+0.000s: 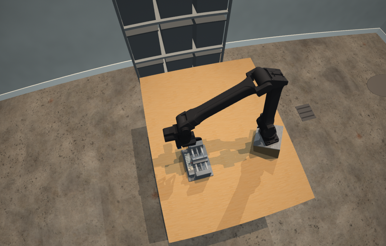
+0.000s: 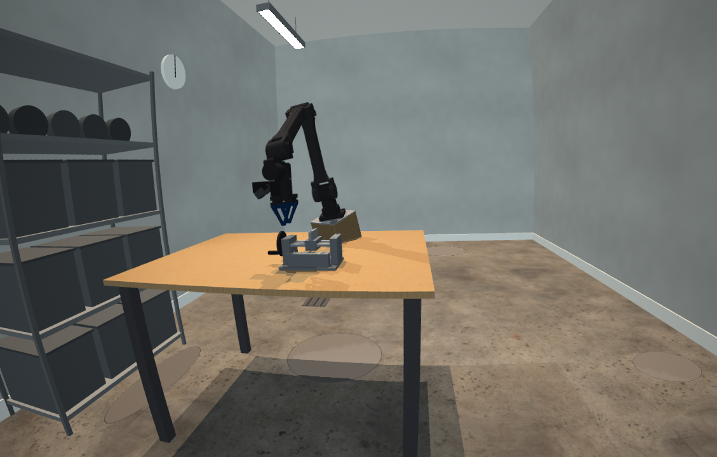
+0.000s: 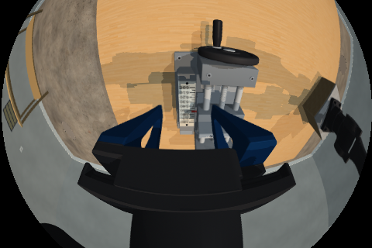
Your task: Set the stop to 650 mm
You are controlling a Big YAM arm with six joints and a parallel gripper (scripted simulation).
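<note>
My hand is 110 mm above the black handwheel, 60 mm to the left of it and 50 mm past it. The rest, counted from my hand: grey stop fixture 70 mm to the left, 70 mm below, 50 mm behind; handwheel handle 120 mm below, 80 mm to the right, 50 mm behind.
</note>
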